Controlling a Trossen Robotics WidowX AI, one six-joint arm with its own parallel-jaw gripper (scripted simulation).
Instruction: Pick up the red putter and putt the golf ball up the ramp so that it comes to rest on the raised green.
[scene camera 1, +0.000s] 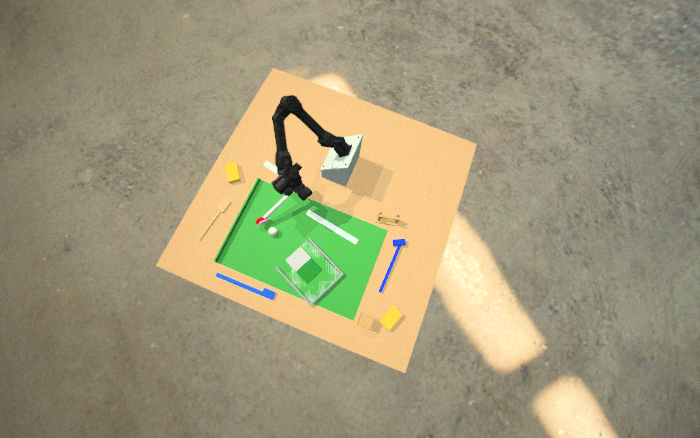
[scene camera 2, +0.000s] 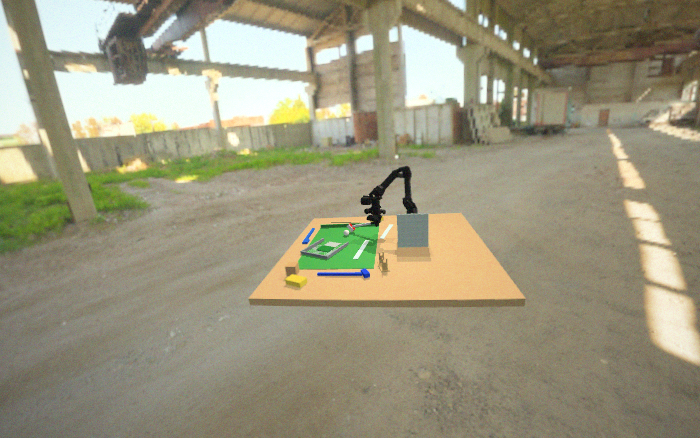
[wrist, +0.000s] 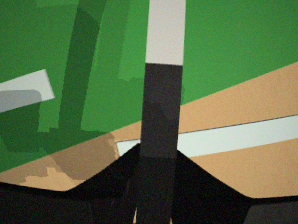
The gripper (wrist: 153, 151) holds a red putter.
